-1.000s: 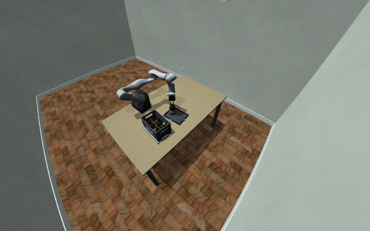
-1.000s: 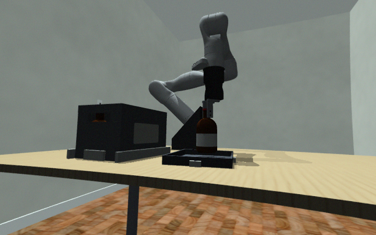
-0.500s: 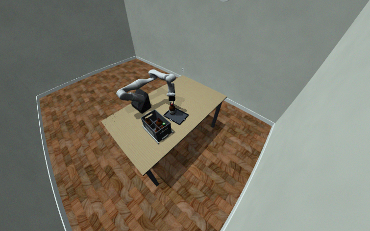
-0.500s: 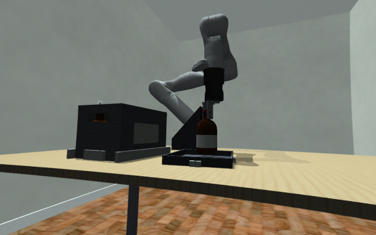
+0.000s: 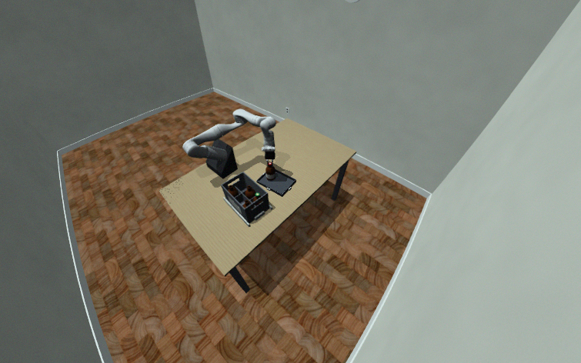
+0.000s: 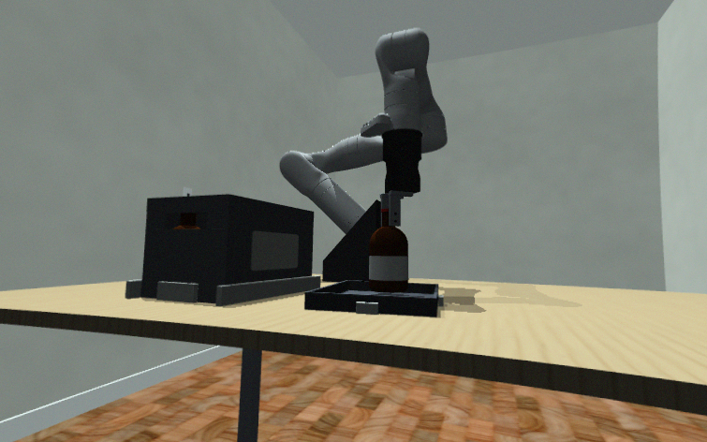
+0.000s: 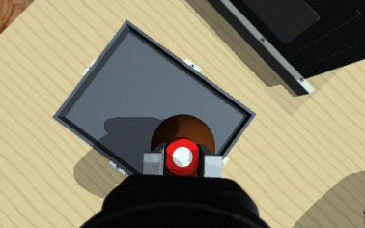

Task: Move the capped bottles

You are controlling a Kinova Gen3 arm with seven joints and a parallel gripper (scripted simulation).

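My hand is 14 cm above the black tray and 6 cm short of it. Round my hand: green-capped bottle: 27 cm to the right, 13 cm ahead, 7 cm below; dark crate: 30 cm to the right, 7 cm below, 4 cm ahead.
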